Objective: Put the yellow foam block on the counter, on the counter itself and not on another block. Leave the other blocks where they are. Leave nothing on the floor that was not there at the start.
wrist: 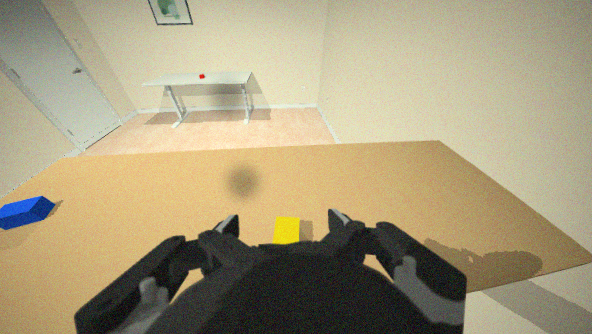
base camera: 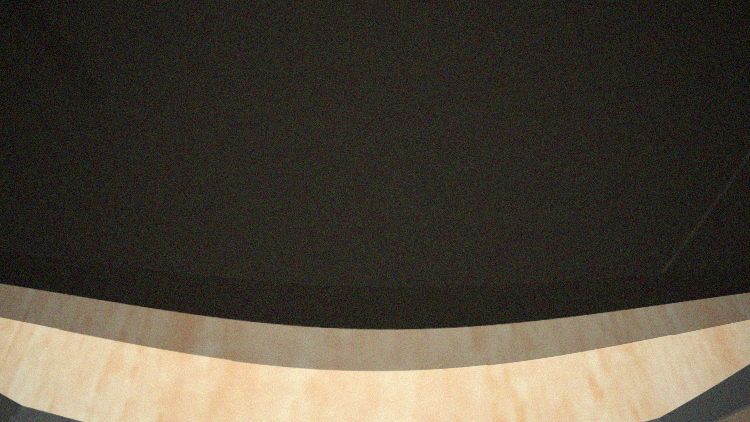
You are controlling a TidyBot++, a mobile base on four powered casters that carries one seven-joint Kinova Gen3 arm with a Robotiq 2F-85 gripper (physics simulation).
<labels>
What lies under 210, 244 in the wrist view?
My gripper.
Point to a counter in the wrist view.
111, 210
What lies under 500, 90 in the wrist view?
A beige wall.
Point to a counter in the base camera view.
At 387, 172
</labels>
